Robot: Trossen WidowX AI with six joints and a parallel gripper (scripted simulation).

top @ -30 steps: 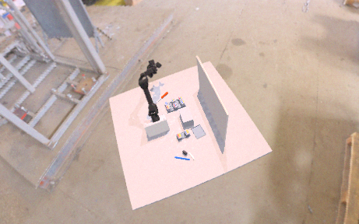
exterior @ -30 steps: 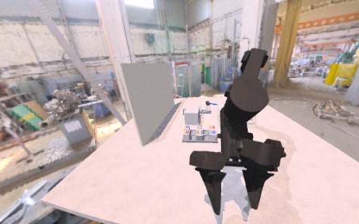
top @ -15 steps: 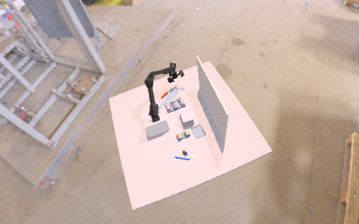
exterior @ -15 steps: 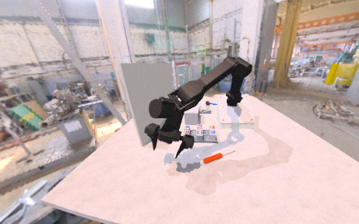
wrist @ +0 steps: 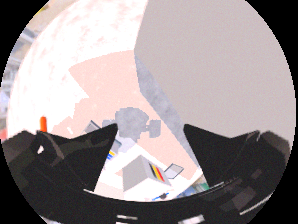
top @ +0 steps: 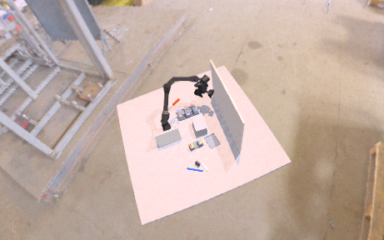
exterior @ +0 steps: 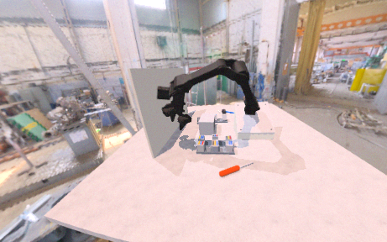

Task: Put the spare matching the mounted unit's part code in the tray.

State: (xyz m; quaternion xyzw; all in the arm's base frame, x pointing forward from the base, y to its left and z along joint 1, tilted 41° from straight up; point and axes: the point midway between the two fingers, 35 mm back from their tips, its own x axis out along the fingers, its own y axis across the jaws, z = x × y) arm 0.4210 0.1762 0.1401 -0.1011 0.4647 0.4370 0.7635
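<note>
The grey holder is 220 mm behind my gripper tip and 130 mm below it. From my gripper tip the other things lie so: grey mounted unit: 210 mm to the right, 150 mm behind, 80 mm below; blue pen: 590 mm to the right, 300 mm behind, 130 mm below; tall grey panel: 210 mm to the right, 110 mm ahead, 90 mm above.
</note>
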